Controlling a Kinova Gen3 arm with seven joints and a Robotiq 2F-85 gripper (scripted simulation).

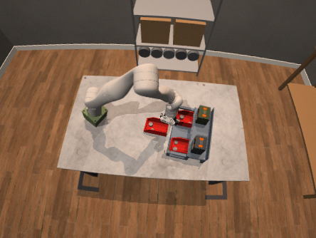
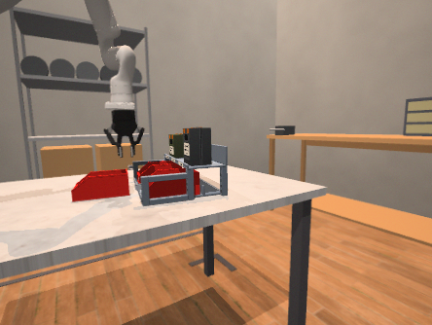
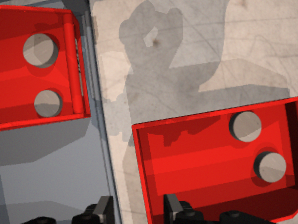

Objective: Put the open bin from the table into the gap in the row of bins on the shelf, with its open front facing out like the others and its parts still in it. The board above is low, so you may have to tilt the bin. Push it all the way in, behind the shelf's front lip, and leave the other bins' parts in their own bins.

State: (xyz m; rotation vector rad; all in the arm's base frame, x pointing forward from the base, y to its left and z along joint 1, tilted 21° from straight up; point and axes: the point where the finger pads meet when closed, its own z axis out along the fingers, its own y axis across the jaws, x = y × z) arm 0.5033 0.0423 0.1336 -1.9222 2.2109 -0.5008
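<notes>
My hand is 11 cm past the grey round part, 2 cm to the left of it and 13 cm above it. The rest, counted from my hand: black tool case: 21 cm ahead, 13 cm to the right, 2 cm above; then grey shelf: 15 cm ahead, 1 cm to the right, 8 cm below.
</notes>
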